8 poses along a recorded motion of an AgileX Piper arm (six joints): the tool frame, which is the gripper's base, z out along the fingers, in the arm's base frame.
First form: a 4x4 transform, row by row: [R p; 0 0 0 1], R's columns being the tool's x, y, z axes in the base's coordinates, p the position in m. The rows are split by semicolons.
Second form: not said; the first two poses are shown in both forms.
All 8 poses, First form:
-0.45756 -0.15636 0.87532 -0.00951; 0.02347 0.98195 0.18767 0.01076; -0.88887 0.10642 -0.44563 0.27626; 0 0 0 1
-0.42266 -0.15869 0.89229 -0.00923; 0.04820 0.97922 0.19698 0.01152; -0.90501 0.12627 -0.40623 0.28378; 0 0 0 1
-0.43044 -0.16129 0.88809 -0.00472; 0.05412 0.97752 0.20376 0.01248; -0.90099 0.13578 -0.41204 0.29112; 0 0 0 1
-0.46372 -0.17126 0.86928 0.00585; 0.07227 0.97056 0.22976 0.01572; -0.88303 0.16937 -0.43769 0.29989; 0 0 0 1
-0.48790 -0.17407 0.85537 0.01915; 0.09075 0.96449 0.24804 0.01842; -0.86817 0.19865 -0.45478 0.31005; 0 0 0 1
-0.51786 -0.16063 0.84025 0.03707; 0.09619 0.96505 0.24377 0.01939; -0.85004 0.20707 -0.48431 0.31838; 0 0 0 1
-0.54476 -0.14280 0.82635 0.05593; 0.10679 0.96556 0.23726 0.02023; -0.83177 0.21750 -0.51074 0.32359; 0 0 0 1
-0.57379 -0.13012 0.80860 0.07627; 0.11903 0.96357 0.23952 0.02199; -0.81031 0.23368 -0.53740 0.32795; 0 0 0 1
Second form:
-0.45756 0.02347 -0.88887 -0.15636 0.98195 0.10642 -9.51 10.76 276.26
-0.42266 0.04820 -0.90501 -0.15869 0.97922 0.12627 -9.23 11.52 283.78
-0.43044 0.05412 -0.90099 -0.16129 0.97752 0.13578 -4.72 12.48 291.12
-0.46372 0.07227 -0.88303 -0.17126 0.97056 0.16937 5.85 15.72 299.89
-0.48790 0.09075 -0.86817 -0.17407 0.96449 0.19865 19.15 18.42 310.05
-0.51786 0.09619 -0.85004 -0.16063 0.96505 0.20707 37.07 19.39 318.38
-0.54476 0.10679 -0.83177 -0.14280 0.96556 0.21750 55.93 20.23 323.59
-0.57379 0.11903 -0.81031 -0.13012 0.96357 0.23368 76.27 21.99 327.95

